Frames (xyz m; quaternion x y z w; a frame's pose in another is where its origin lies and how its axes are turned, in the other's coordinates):
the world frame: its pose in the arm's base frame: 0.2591 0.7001 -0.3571 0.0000 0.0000 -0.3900 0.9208
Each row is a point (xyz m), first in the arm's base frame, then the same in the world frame.
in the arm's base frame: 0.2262 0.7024 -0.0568
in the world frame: -0.0245 -0.0220 0.3003
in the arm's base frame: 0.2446 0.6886 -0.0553
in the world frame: -0.0018 -0.0184 0.3018
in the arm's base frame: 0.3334 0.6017 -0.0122
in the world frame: 0.1224 -0.0151 0.3449
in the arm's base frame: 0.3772 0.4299 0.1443
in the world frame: 0.2762 -0.1032 0.5014
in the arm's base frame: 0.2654 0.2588 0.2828
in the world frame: 0.3213 -0.3025 0.6399
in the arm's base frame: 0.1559 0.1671 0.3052
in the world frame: 0.3110 -0.4450 0.6623
